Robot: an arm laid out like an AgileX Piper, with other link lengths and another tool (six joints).
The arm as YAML. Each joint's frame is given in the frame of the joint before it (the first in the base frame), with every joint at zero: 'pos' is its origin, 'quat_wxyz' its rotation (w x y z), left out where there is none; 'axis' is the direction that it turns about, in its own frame. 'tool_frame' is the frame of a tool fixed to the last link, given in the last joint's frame.
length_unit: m
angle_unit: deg
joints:
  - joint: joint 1
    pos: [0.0, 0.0, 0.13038]
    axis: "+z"
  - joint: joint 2
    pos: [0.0, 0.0, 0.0]
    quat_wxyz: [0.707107, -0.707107, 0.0, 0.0]
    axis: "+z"
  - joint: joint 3
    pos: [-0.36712, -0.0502, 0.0]
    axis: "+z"
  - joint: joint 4
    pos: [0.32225, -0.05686, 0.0]
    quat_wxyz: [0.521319, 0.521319, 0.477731, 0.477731]
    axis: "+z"
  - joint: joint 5
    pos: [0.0, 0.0, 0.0]
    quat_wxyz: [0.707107, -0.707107, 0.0, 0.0]
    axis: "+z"
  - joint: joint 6
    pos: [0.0, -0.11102, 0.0]
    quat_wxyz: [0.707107, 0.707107, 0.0, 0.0]
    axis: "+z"
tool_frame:
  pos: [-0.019, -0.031, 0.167]
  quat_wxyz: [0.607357, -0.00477, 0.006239, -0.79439]
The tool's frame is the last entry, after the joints.
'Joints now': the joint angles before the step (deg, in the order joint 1, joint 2, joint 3, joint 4, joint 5, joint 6). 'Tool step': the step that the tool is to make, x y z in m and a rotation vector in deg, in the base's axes. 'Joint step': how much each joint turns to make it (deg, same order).
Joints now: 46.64, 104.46, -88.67, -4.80, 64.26, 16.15
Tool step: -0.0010, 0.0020, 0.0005, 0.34, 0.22, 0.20
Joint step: 0.00, 0.01, -0.14, 0.48, 0.02, -0.30
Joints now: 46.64, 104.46, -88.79, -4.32, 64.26, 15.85
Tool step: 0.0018, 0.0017, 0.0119, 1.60, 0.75, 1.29
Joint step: -1.18, -0.41, -1.59, 2.52, 1.22, -3.07
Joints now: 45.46, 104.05, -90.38, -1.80, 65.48, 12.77
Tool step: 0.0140, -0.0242, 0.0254, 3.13, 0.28, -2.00
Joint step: -4.42, -2.43, -0.76, 3.36, 1.25, -2.96
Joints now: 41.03, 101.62, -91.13, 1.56, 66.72, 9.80
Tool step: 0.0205, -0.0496, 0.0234, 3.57, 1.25, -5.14
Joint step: -7.69, -2.80, -0.15, 4.51, 1.96, -2.89
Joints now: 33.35, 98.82, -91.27, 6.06, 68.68, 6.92
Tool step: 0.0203, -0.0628, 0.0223, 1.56, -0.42, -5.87
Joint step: -7.99, -2.73, 0.00, 1.83, 1.85, -2.06
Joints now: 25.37, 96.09, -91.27, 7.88, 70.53, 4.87
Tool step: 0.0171, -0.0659, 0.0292, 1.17, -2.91, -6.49
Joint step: -7.76, -3.25, 0.00, 0.50, 0.29, -1.31
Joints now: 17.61, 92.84, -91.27, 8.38, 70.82, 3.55
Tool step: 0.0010, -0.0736, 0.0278, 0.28, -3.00, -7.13
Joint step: -8.19, -4.21, 1.18, 0.04, 0.22, -1.14
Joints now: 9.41, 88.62, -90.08, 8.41, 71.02, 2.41
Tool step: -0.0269, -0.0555, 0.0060, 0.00, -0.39, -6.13
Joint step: -6.23, -5.36, 4.86, 0.00, 0.13, -0.09
